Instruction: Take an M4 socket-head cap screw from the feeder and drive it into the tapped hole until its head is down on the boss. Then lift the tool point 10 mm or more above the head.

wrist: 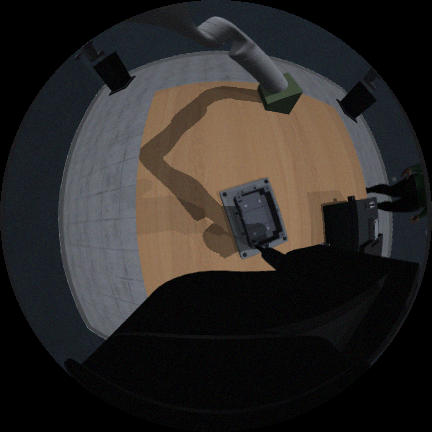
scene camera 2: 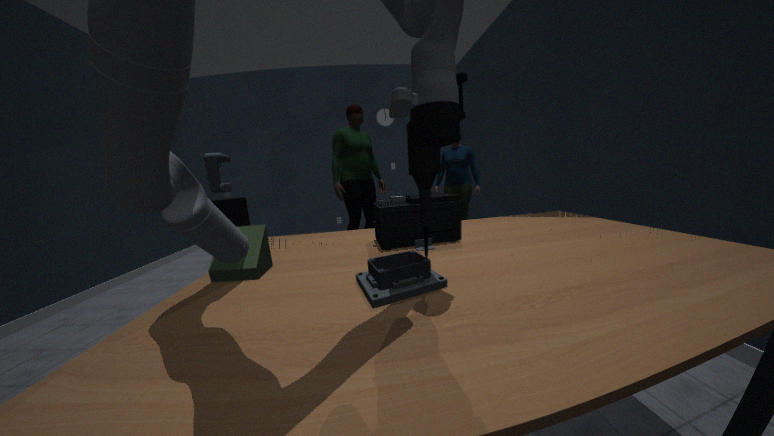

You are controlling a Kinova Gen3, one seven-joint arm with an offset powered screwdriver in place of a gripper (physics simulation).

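Observation:
The black screwdriver (scene camera 2: 426, 255) (wrist: 255, 244) points straight down. Its thin tip is at the corner of the dark open housing (scene camera 2: 398, 273) (wrist: 241, 216) nearest the feeder side in the scene view. Whether the tip touches the boss there cannot be told. No screw can be made out at the tip, and the tapped hole and any screw head are too small and dark to see. The housing sits on a grey base plate (scene camera 2: 377, 297) (wrist: 229, 196) with holes at its corners. The black feeder (scene camera 2: 417, 224) (wrist: 340, 225) stands behind the housing in the scene view.
A green sloped block (scene camera 2: 254, 254) (wrist: 287, 102) stands under the arm's base on the wooden table (scene camera 2: 541, 303) (wrist: 200, 130). The arm's shadow crosses the table and plate. Two people (scene camera 2: 354, 157) (scene camera 2: 459, 162) stand beyond the table.

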